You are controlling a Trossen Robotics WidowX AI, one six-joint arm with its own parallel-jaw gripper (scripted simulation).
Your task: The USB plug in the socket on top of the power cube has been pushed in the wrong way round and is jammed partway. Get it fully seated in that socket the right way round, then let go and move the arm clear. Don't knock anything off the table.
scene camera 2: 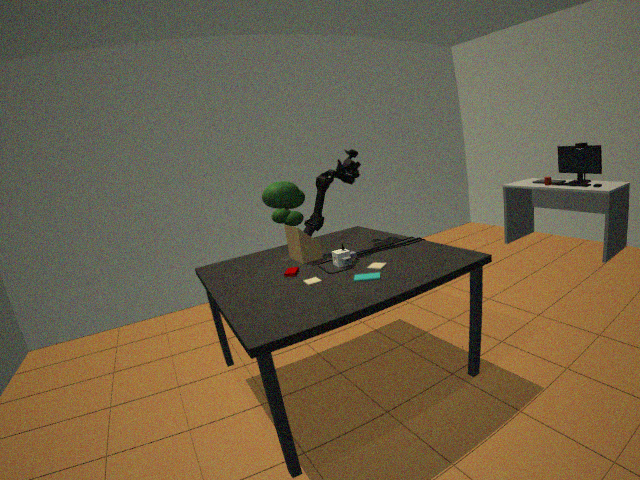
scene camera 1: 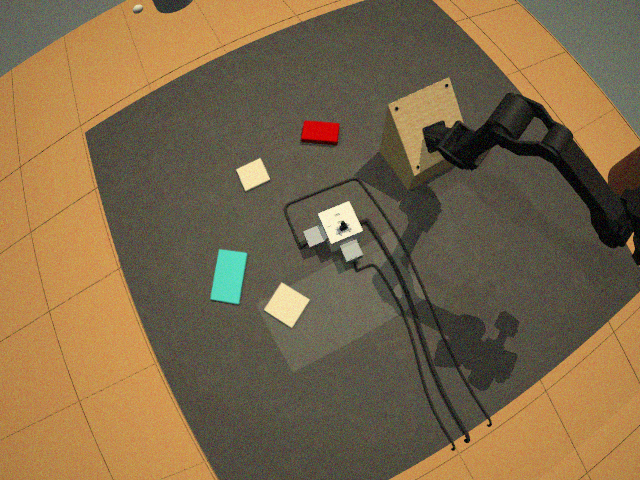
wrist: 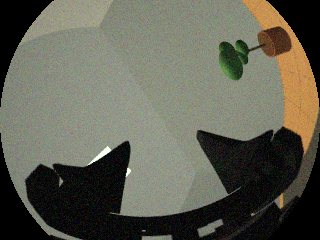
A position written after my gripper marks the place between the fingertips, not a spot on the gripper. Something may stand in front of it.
Observation:
My gripper [wrist: 163,139] is open, holding nothing. I also see a teal block [scene camera 1: 229,274], a red block [scene camera 1: 313,132] and a cream tile [scene camera 1: 286,305].
The wrist view does not show the teal block: it is out of frame. The wrist view misses the red block: it is out of frame.

